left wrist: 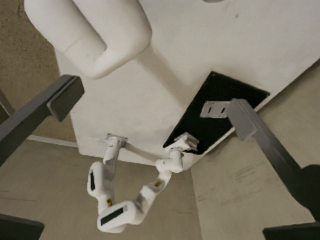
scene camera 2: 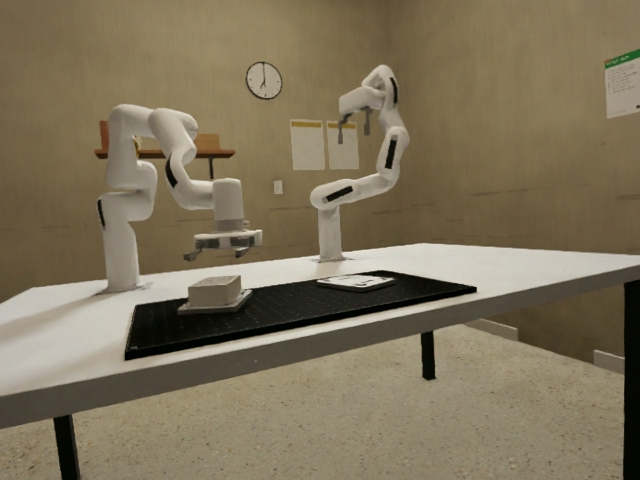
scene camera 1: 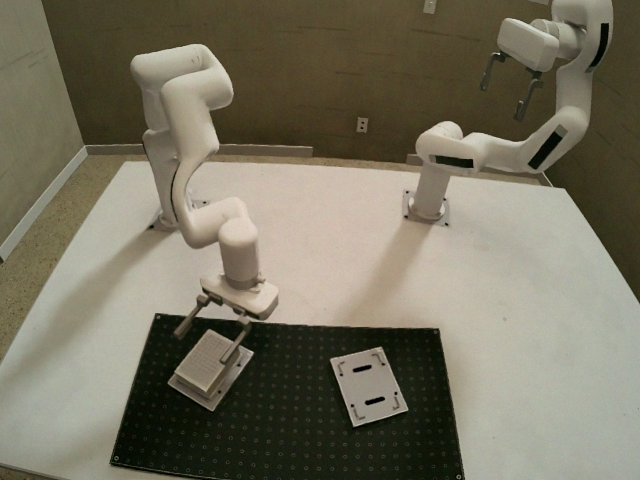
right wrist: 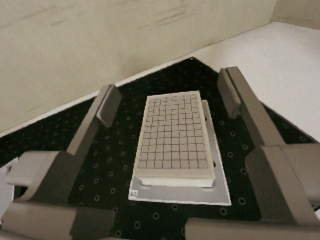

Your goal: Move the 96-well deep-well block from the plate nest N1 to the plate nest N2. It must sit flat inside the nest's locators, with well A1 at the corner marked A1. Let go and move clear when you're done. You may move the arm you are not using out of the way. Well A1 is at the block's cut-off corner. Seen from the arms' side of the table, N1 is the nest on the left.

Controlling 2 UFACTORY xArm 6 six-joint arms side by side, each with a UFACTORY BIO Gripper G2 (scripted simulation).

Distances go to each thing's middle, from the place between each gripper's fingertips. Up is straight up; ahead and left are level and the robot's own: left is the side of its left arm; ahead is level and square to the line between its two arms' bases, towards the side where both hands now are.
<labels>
Right now the white deep-well block (scene camera 1: 201, 371) is 80 mm below my right hand, 10 mm to the right of it and 10 mm ahead of it. Also, from my right hand: nest N2 (right wrist: 157, 192): 100 mm below, 10 mm to the right, 10 mm ahead; then nest N1 (scene camera 1: 378, 381): 330 mm to the left, 100 mm below, 70 mm ahead.
The nest N1 is 410 mm ahead of my left hand, 330 mm to the right of it and 480 mm below it. Also, from my left hand: nest N2: 350 mm ahead, 660 mm to the right, 480 mm below; white deep-well block: 350 mm ahead, 660 mm to the right, 450 mm below.
</labels>
